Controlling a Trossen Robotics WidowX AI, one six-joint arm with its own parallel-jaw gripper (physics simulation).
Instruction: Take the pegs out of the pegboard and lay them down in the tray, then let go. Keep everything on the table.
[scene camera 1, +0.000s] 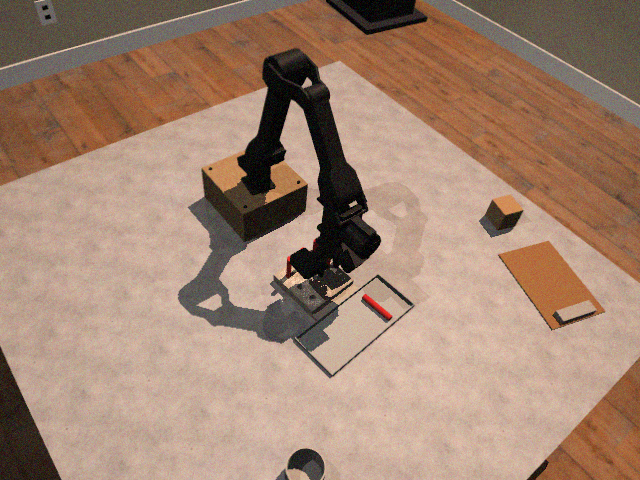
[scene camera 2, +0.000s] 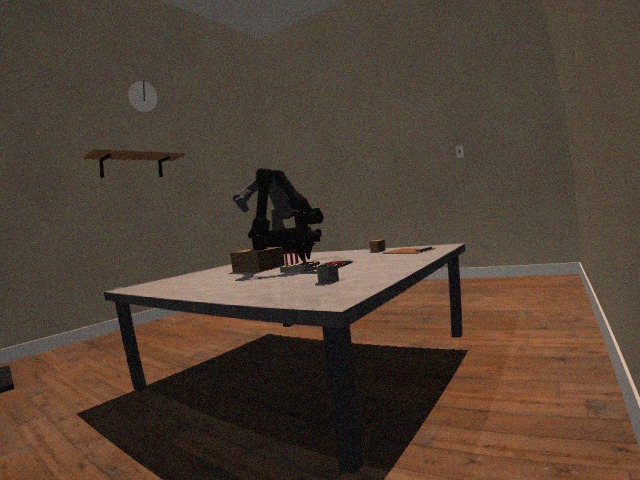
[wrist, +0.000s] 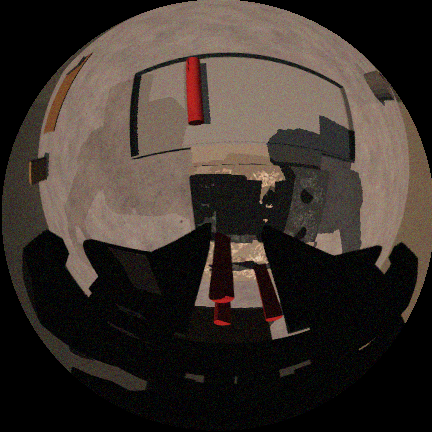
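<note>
A red peg lies in the shallow tray. The pegboard is beside the tray, partly hidden by the arm. Several red pegs stand upright at its far side; one shows past the gripper. My gripper is low over the pegboard and partly open. In the wrist view a near standing peg is between the fingers, close to the left one, with a gap to the right finger. Another peg shows behind it, and one shows beside the right finger.
The arm's wooden base block is behind the pegboard. A small wooden cube and a brown board with a pale block are at the right. A cup stands near the front.
</note>
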